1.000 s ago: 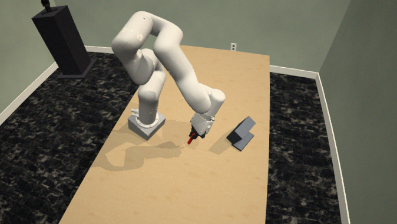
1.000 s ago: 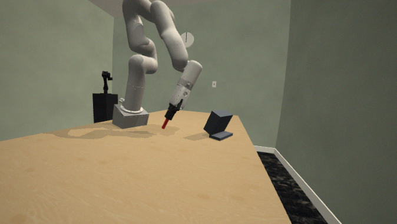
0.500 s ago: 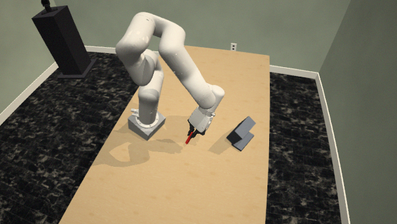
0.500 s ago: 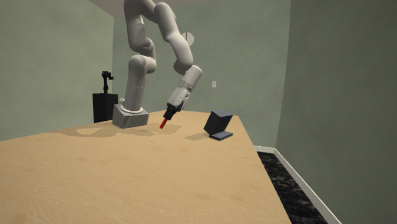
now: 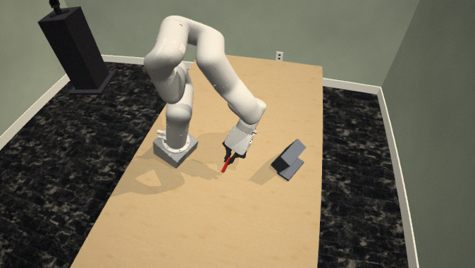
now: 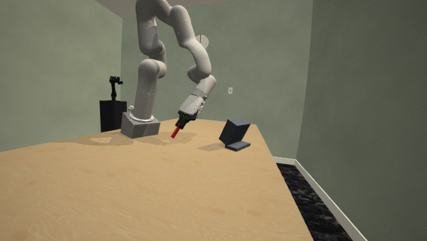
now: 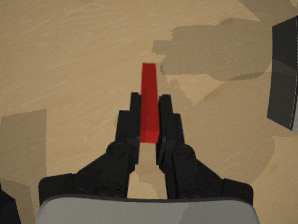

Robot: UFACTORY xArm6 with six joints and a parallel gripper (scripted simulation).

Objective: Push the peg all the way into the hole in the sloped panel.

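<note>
The flat base lies 280 mm ahead of my hand, 90 mm below it and 30 mm to the left of it. The rest, counted from my hand: red peg (30 mm below, 10 mm to the right, 10 mm behind).
</note>
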